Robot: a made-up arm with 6 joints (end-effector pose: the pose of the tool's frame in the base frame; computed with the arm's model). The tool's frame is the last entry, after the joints.
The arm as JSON. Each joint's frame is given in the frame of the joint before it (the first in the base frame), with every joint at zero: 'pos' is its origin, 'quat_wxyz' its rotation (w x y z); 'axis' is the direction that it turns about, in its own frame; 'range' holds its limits. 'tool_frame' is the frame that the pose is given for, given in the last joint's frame.
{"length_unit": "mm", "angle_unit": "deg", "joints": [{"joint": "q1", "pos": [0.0, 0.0, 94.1], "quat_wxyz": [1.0, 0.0, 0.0, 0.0], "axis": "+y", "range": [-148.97, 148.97]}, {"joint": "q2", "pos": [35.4, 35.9, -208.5], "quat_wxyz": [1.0, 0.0, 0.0, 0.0], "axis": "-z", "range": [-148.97, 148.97]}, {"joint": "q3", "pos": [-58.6, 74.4, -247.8], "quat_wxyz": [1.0, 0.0, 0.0, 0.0], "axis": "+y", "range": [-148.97, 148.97]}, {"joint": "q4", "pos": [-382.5, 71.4, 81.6], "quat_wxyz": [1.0, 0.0, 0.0, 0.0], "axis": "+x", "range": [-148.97, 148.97]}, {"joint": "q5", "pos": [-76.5, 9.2, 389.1], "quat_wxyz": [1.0, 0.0, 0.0, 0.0], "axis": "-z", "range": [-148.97, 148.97]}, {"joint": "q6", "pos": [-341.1, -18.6, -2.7], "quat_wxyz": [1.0, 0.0, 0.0, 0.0], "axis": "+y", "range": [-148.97, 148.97]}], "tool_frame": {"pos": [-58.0, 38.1, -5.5], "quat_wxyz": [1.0, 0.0, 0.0, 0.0]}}
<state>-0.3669 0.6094 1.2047 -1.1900 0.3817 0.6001</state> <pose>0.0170 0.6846 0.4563 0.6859 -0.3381 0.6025 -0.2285</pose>
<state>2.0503 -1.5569 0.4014 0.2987 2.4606 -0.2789</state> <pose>0.1620 0.0488 0.2747 0.5059 -0.5082 0.6957 0.0431</pose>
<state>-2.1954 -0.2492 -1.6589 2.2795 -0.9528 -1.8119</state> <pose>0.6895 0.1639 0.9967 0.3932 -0.3254 -0.3428 -0.7887</pose>
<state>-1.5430 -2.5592 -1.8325 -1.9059 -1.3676 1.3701</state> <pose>1.0479 -0.6167 -0.1349 0.4039 -0.5869 -0.6963 -0.0865</pose>
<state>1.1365 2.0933 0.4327 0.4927 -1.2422 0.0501</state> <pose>0.0127 0.6506 0.1224 0.8412 -0.0691 0.2570 -0.4707</pose>
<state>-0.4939 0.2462 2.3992 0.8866 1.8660 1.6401</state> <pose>0.8788 -0.1027 -0.2077 0.5327 -0.1796 -0.4812 0.6726</pose>
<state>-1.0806 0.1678 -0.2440 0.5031 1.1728 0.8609</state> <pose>-0.3408 0.4272 -0.5098 0.7692 0.6276 -0.0691 -0.0983</pose>
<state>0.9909 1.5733 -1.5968 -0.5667 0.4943 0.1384</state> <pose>-0.7442 0.3661 -1.0782 0.4063 -0.7545 -0.3224 -0.4022</pose>
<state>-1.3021 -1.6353 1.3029 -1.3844 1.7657 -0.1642</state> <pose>0.0245 -0.3852 -0.4548 0.0955 -0.5212 -0.8445 0.0777</pose>
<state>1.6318 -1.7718 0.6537 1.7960 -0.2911 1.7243</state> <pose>-0.0718 -0.6308 -0.3513 0.6991 -0.3939 -0.4463 -0.3961</pose>
